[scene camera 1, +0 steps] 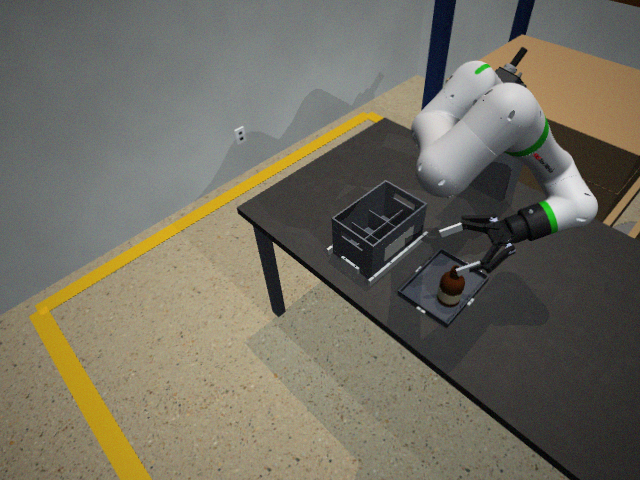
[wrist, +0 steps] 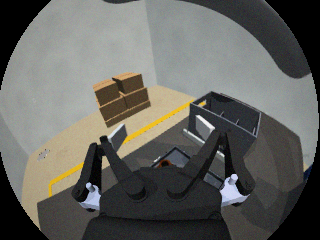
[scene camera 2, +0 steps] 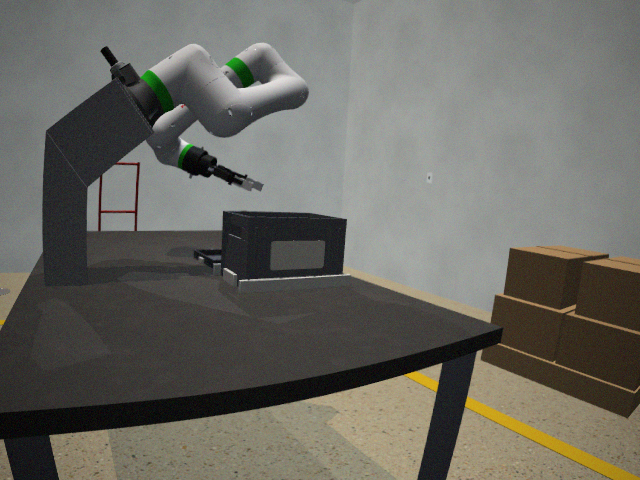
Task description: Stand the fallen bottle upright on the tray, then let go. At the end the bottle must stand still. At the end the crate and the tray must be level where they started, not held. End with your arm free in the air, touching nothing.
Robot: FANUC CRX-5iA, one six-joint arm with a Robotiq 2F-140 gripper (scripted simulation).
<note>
I see my gripper (scene camera 2: 257,187) and a dark slotted crate (scene camera 2: 272,245).
The dark slotted crate is seen too in scene camera 1 (scene camera 1: 357,240) and in the wrist view (wrist: 234,111). My gripper also shows in the wrist view (wrist: 160,126).
</note>
